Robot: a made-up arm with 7 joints. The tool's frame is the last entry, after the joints.
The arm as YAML. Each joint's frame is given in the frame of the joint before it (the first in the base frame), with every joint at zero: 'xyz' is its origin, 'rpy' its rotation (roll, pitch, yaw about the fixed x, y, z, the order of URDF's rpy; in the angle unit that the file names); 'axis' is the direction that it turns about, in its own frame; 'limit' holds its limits. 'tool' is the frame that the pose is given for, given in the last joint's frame.
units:
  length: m
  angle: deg
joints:
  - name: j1
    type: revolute
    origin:
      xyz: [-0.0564, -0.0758, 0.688]
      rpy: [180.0, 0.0, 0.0]
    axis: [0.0, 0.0, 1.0]
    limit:
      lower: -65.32
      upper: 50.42
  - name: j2
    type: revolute
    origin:
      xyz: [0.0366, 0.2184, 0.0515]
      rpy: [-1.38, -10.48, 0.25]
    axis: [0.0, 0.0, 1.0]
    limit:
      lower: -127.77
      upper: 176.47
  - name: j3
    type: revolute
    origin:
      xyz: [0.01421, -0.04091, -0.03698]
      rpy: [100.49, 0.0, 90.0]
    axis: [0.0, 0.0, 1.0]
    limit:
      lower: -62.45
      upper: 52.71
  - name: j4
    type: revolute
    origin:
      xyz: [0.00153, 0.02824, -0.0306]
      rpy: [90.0, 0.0, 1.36]
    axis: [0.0, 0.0, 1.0]
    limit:
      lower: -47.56
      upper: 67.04
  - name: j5
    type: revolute
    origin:
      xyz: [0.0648, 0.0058, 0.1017]
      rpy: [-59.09, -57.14, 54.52]
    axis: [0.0, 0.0, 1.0]
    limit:
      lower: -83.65
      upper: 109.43
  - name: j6
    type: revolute
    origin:
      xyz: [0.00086, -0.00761, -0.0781]
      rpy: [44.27, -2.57, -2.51]
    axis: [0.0, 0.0, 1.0]
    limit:
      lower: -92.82
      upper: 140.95
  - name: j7
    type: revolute
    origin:
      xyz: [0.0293, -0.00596, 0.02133]
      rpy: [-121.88, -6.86, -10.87]
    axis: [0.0, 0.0, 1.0]
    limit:
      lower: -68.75
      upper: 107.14
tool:
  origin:
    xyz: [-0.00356, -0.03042, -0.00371]
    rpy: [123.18, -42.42, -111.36]
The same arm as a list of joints. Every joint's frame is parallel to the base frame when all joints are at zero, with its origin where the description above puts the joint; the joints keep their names.
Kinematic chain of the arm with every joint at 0, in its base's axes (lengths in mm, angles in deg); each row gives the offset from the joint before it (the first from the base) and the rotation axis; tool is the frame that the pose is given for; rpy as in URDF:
j1: xyz -56.4 -75.8 688 axis -z
j2: xyz 36.6 -218.4 -51.5 axis -0.181907 -0.023301 -0.98304
j3: xyz 20.7 41.7 32.8 axis 1 0 0.0001
j4: xyz -30.6 -2.2 -28.2 axis -0.0001 -0.0001 1
j5: xyz 5.8 -64.8 101.7 axis 0.146599 0.949094 0.278798
j6: xyz -17.8 -74.4 -17.5 axis -0.538825 0.698633 0.470722
j7: xyz -3.9 3 36.4 axis 0.978822 0.117403 -0.167704
tool: xyz -6.1 29.4 7.1 rpy -141.19 8.18 55.01
Joint limits (deg, base to tool): -65.32..50.42 -127.77..176.47 -62.45..52.71 -47.56..67.04 -83.65..109.43 -92.82..140.95 -68.75..107.14

